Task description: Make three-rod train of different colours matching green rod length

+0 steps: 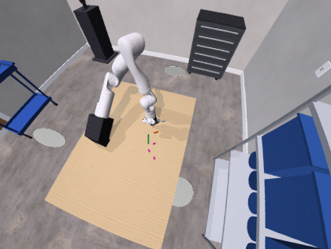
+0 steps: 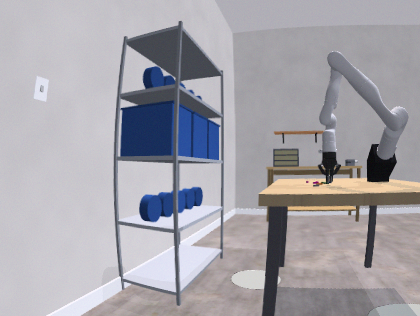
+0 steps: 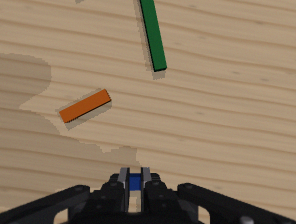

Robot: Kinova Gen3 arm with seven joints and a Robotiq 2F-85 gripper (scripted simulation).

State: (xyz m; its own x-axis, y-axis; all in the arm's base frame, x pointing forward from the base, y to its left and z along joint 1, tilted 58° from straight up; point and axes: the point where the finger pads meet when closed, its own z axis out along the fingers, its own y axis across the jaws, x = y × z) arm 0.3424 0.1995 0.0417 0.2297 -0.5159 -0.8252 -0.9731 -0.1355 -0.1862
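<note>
Now: the grey rod 7 cm ahead of my hand, 8 cm to the left of it and 2 cm below it. The rest, counted from my hand: small blue rod (1 cm below); then green rod (2 cm ahead, 13 cm to the right, 2 cm below); then orange rod (5 cm ahead, 5 cm to the right, 2 cm below).
</note>
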